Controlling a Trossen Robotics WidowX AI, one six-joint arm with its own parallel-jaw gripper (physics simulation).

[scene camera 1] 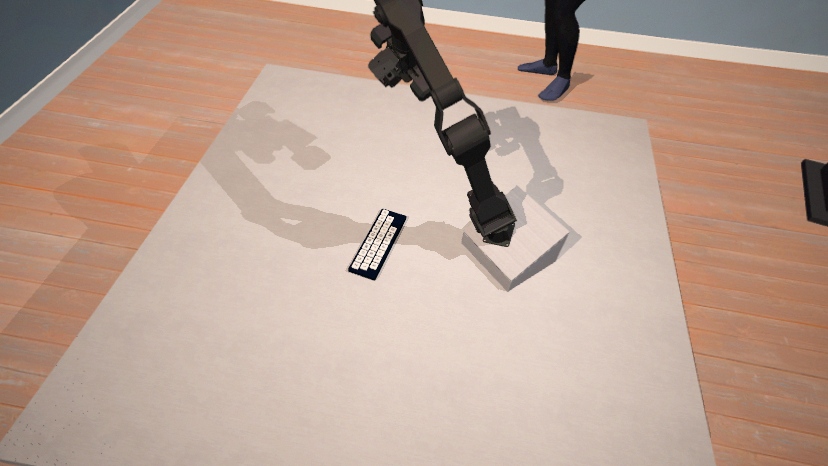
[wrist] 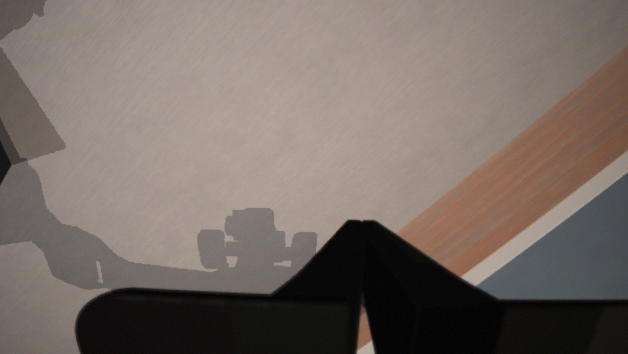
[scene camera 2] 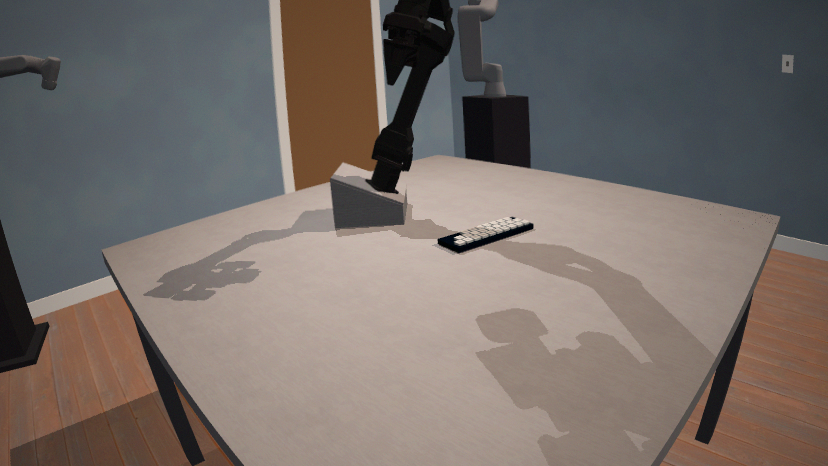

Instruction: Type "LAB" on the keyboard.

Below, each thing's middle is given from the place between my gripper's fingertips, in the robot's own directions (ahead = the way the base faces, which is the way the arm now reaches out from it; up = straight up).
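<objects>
The dark keyboard [scene camera 2: 503, 228] is there, and my gripper's 3 cm past it, 22 cm to the right of it and 32 cm above it.
</objects>
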